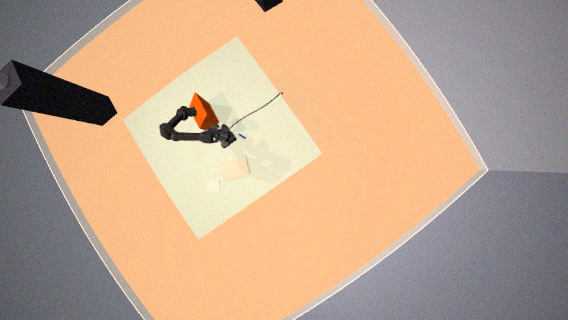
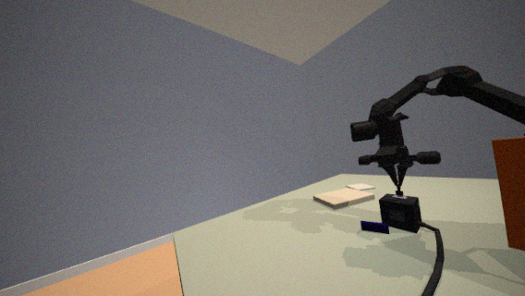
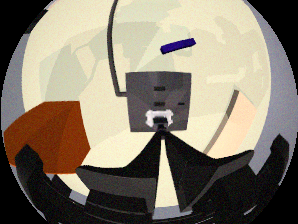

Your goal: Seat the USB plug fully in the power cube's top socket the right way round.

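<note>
The USB plug is 2 cm below my gripper tip. Round my gripper tip: blue flat piece: 11 cm to the left, 10 cm below, 4 cm ahead; tan board: 23 cm ahead, 10 cm below, 9 cm to the right; USB socket: 4 cm below.
</note>
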